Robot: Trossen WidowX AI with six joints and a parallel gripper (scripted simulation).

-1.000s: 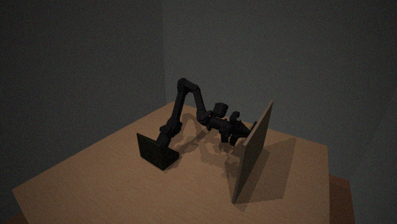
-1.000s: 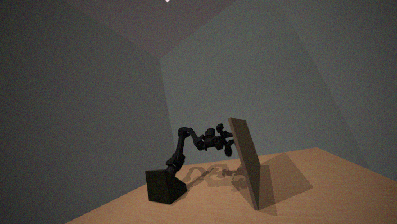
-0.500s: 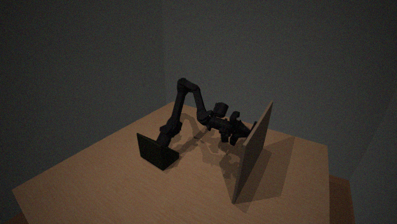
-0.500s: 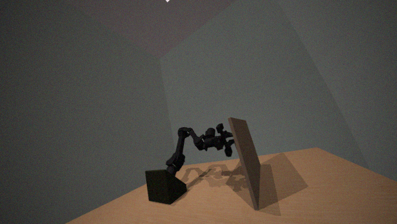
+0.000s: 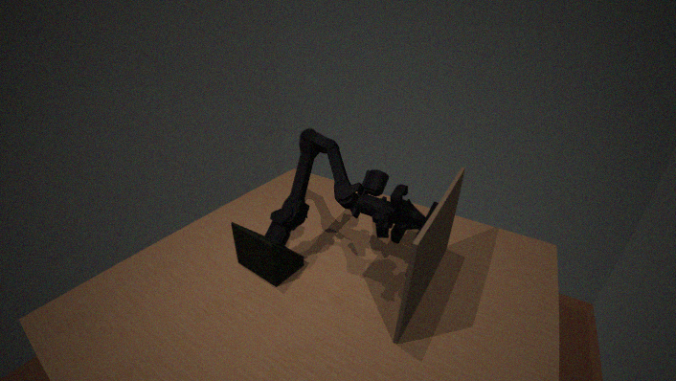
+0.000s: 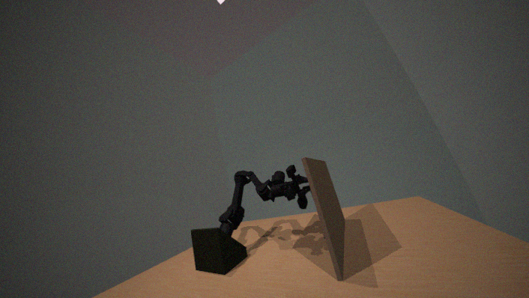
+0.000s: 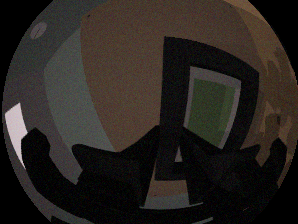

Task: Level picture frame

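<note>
Now: gripper tip 5 cm above the picture frame, 1 cm to the right of it and 1 cm short of it. From my gripper tip the other things lie so: wall panel: 7 cm below, 2 cm ahead, 1 cm to the left.
</note>
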